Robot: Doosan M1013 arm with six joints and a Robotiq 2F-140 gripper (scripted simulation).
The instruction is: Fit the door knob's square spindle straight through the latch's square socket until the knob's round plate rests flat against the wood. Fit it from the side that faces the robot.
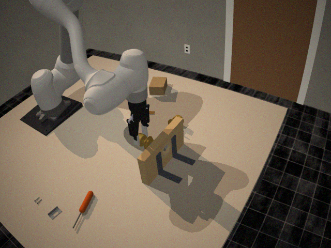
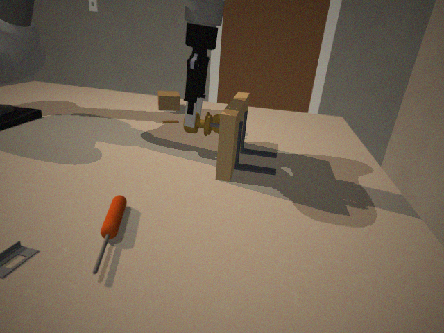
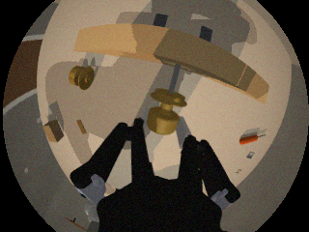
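Now: the latch socket 11 cm ahead of my hand, 2 cm to the right of it and 3 cm below it. The rest, counted from my hand: brass round piece 8 cm ahead, 23 cm to the left, 9 cm below; then upright wooden board 11 cm ahead, 2 cm to the right, 3 cm below; then brass door knob 4 cm ahead, 1 cm to the right, 3 cm below.
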